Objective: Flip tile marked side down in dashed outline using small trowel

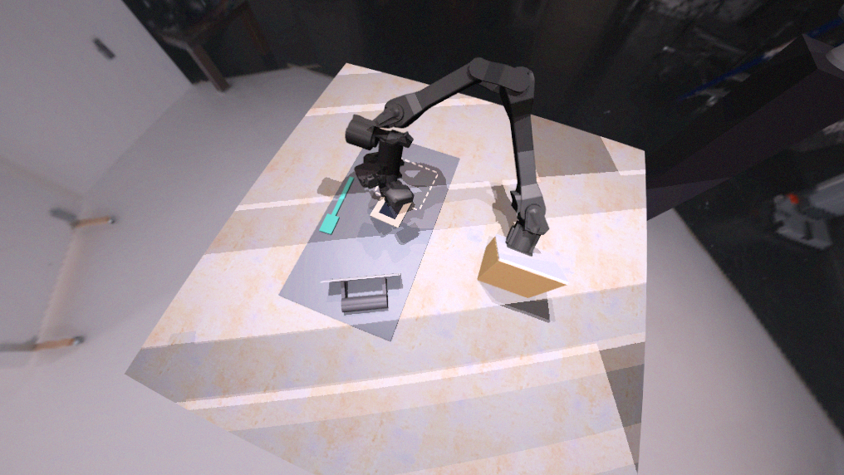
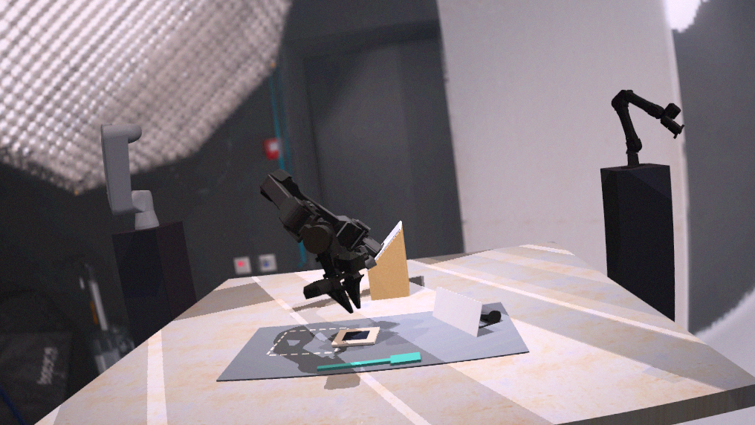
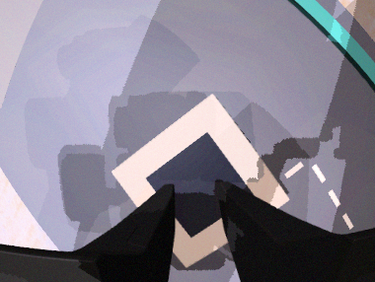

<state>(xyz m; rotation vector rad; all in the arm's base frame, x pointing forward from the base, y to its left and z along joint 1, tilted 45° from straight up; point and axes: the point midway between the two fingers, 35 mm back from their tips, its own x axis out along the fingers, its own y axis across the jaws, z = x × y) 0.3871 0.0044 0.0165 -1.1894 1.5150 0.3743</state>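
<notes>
Right now the tan square tile is 70 mm below my gripper tip, 10 mm to the right of it and 10 mm behind it. Also, from my gripper tip: dark mat: 90 mm below, 30 mm to the left, 10 mm ahead; then teal trowel: 150 mm ahead, 70 mm to the left, 70 mm below.
</notes>
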